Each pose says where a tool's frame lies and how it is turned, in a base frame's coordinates. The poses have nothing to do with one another.
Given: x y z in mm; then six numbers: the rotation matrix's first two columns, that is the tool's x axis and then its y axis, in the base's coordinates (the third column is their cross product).
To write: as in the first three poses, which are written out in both.
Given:
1: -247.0 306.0 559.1 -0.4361 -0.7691 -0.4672 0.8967 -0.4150 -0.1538
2: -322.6 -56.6 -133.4 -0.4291 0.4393 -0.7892 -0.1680 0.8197 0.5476
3: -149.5 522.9 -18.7 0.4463 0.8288 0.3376 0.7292 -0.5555 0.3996
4: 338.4 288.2 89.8 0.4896 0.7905 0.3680 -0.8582 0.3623 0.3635
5: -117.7 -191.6 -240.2 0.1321 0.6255 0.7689 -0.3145 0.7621 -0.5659
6: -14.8 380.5 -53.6 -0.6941 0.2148 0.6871 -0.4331 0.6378 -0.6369
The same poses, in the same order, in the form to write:
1: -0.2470 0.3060 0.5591 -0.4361 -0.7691 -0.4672 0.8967 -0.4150 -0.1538
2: -0.3226 -0.0566 -0.1334 -0.4291 0.4393 -0.7892 -0.1680 0.8197 0.5476
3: -0.1495 0.5229 -0.0187 0.4463 0.8288 0.3376 0.7292 -0.5555 0.3996
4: 0.3384 0.2882 0.0898 0.4896 0.7905 0.3680 -0.8582 0.3623 0.3635
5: -0.1177 -0.1916 -0.2402 0.1321 0.6255 0.7689 -0.3145 0.7621 -0.5659
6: -0.0148 0.3805 -0.0536 -0.6941 0.2148 0.6871 -0.4331 0.6378 -0.6369
